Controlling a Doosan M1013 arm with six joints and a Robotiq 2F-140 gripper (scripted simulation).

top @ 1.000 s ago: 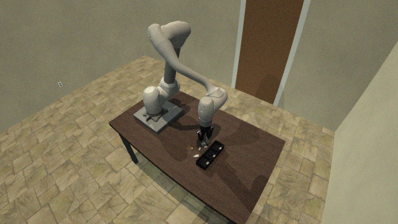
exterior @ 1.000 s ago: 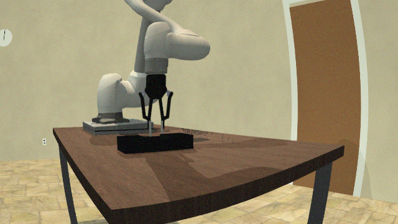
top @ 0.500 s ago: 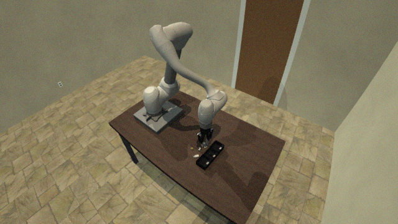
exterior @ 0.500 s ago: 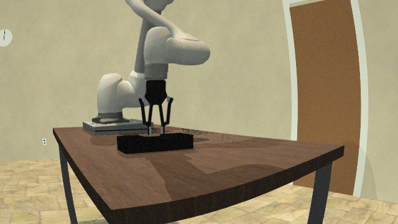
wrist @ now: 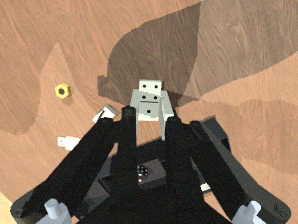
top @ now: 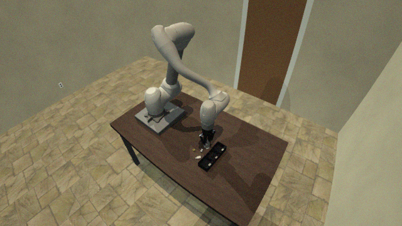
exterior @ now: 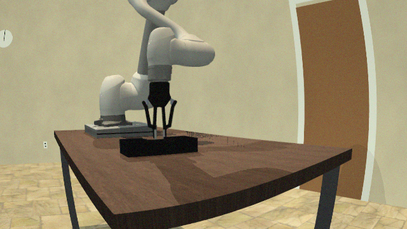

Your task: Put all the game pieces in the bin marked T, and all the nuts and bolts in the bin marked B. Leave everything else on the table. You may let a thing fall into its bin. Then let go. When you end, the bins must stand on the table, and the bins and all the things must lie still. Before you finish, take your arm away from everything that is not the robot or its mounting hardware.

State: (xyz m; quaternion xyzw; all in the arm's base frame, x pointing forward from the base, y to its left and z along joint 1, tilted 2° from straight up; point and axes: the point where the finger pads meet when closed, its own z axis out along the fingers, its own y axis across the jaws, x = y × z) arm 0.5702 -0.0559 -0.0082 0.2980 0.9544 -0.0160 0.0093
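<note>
Right now the white domino is 3 cm below my hand. The rest, counted from my hand: gold ring-shaped nut: 7 cm behind, 8 cm to the right, 3 cm below; then black bin: 9 cm ahead, 7 cm to the right, 1 cm below; then dark piece: 8 cm ahead, 7 cm to the right, 2 cm below.
</note>
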